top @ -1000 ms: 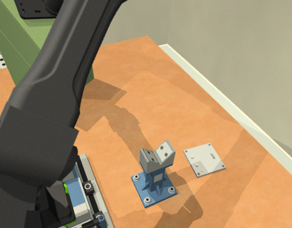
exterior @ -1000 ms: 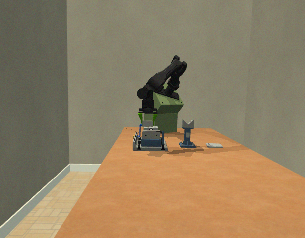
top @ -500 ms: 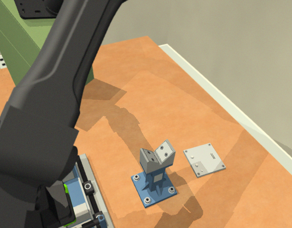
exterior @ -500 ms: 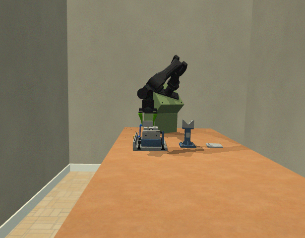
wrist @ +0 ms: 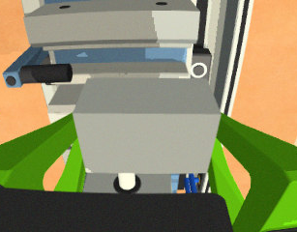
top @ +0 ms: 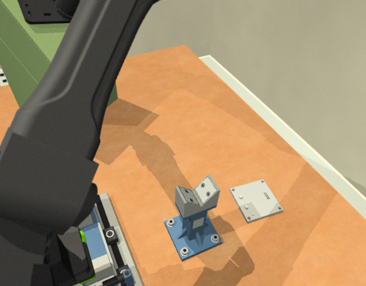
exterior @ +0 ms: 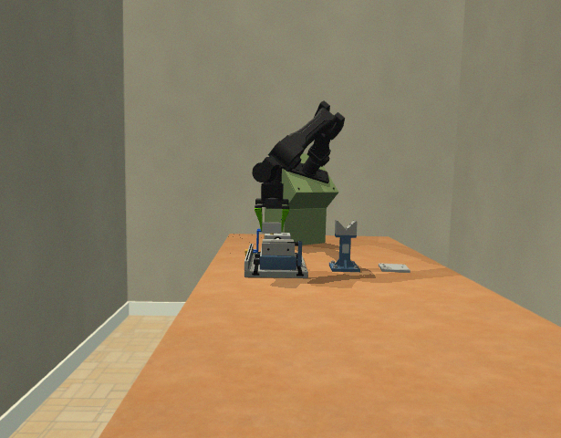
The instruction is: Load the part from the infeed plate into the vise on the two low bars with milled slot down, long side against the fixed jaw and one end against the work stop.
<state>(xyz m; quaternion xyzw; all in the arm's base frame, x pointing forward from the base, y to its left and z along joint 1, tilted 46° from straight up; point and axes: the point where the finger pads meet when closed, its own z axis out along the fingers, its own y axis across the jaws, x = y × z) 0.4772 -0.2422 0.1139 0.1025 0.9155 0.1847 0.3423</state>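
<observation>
The grey part lies right at my hand. From my hand the other things lie so: fixed jaw 40 mm ahead, 20 mm to the left, 60 mm below; then moving jaw 30 mm behind, 20 mm to the left, 60 mm below; then work stop 10 mm ahead, 70 mm to the left, 50 mm below.
</observation>
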